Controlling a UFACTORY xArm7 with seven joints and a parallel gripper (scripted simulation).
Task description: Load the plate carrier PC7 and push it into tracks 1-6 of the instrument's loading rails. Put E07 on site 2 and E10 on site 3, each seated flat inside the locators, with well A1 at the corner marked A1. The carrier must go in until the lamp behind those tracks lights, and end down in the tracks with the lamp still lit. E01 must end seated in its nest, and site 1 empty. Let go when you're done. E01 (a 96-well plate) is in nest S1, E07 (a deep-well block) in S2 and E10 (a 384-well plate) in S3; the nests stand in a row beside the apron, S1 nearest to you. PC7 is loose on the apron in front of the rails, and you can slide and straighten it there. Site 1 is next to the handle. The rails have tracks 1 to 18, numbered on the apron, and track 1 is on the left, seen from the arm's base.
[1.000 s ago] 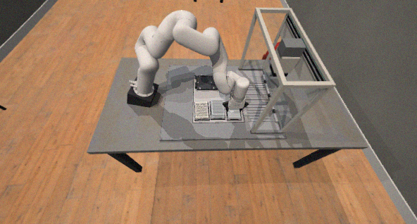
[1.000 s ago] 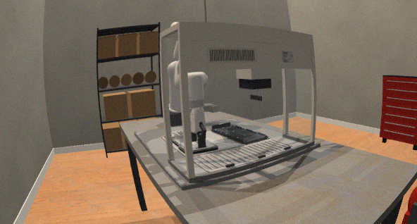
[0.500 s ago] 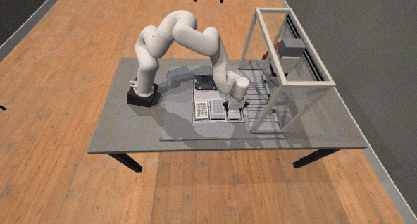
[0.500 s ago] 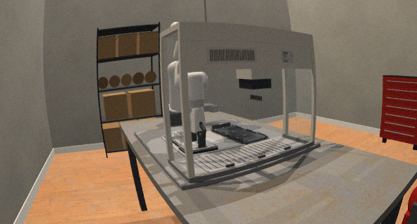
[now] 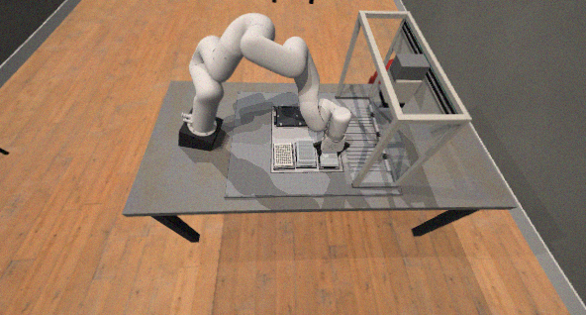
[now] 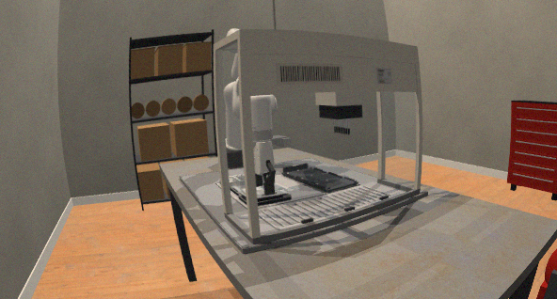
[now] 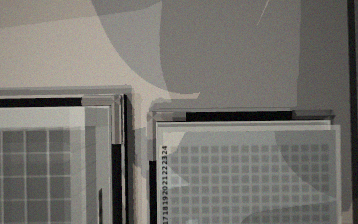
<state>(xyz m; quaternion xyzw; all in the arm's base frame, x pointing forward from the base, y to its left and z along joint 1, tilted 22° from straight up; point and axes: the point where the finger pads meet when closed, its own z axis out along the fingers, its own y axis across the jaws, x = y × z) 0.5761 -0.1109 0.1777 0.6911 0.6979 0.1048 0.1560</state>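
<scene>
The nest lies 3 cm below my hand. From my hand the other things lie so: dark plate carrier PC7: 26 cm to the left, 10 cm behind, 2 cm below; deep-well block E07: 11 cm behind, 1 cm to the left, 1 cm below; frame post: 30 cm ahead, 21 cm above, 15 cm to the right.
</scene>
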